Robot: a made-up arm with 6 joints. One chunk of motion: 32 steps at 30 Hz.
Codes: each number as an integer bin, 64 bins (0 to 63) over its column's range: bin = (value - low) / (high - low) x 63, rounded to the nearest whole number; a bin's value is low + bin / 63 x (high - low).
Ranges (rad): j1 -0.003..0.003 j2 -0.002..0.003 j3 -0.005..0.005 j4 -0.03..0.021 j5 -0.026..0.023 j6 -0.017..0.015
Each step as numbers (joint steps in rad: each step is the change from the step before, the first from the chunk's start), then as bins.
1 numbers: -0.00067 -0.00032 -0.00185 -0.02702 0.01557 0.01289
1 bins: 24 21 20 4 53 59
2 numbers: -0.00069 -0.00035 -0.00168 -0.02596 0.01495 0.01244
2 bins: 24 21 21 5 53 58
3 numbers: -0.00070 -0.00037 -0.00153 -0.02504 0.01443 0.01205
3 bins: 24 21 22 6 52 57
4 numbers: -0.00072 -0.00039 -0.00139 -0.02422 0.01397 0.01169
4 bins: 24 20 23 7 51 56
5 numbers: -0.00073 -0.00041 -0.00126 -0.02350 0.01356 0.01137
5 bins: 24 20 24 8 51 56
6 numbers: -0.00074 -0.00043 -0.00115 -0.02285 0.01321 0.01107
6 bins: 24 20 24 9 50 55
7 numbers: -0.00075 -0.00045 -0.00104 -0.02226 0.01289 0.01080
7 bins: 24 20 25 10 50 55
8 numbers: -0.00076 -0.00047 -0.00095 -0.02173 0.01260 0.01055
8 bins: 24 19 26 10 50 54
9 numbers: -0.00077 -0.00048 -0.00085 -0.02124 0.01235 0.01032
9 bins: 23 19 26 11 49 54
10 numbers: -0.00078 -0.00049 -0.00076 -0.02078 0.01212 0.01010
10 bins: 23 19 27 11 49 53
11 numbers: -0.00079 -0.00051 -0.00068 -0.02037 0.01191 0.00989
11 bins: 23 19 27 12 49 53
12 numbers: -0.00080 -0.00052 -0.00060 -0.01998 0.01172 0.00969
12 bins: 23 19 28 12 48 53
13 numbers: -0.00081 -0.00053 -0.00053 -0.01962 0.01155 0.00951
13 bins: 23 19 28 13 48 52
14 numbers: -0.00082 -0.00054 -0.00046 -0.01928 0.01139 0.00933
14 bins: 23 18 29 13 48 52
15 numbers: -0.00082 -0.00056 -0.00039 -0.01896 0.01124 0.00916
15 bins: 23 18 29 14 48 52
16 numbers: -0.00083 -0.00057 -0.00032 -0.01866 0.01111 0.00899
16 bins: 23 18 29 14 48 51
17 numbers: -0.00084 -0.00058 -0.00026 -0.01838 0.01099 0.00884
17 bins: 23 18 30 14 48 51
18 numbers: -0.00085 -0.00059 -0.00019 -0.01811 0.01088 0.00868
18 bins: 23 18 30 15 47 51
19 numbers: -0.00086 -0.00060 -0.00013 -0.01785 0.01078 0.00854
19 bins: 22 18 31 15 47 50
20 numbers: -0.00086 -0.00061 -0.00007 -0.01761 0.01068 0.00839
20 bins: 22 18 31 15 47 50
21 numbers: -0.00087 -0.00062 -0.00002 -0.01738 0.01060 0.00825
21 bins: 22 17 31 16 47 50
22 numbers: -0.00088 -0.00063 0.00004 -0.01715 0.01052 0.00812
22 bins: 22 17 32 16 47 49
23 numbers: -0.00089 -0.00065 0.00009 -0.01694 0.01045 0.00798
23 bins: 22 17 32 16 47 49
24 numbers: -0.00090 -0.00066 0.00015 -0.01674 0.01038 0.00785
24 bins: 22 17 32 16 47 49
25 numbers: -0.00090 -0.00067 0.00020 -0.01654 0.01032 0.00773
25 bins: 22 17 33 17 47 49
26 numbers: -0.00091 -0.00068 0.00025 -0.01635 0.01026 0.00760
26 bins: 22 17 33 17 47 48
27 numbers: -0.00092 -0.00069 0.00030 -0.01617 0.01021 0.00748
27 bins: 22 17 33 17 47 48
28 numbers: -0.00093 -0.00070 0.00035 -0.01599 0.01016 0.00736
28 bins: 22 16 34 17 46 48
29 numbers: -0.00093 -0.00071 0.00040 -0.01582 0.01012 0.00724
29 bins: 22 16 34 18 46 48
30 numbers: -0.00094 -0.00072 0.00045 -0.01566 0.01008 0.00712
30 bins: 22 16 34 18 46 47
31 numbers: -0.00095 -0.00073 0.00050 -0.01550 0.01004 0.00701
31 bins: 22 16 35 18 46 47
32 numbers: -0.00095 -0.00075 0.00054 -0.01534 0.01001 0.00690
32 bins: 22 16 35 18 46 47
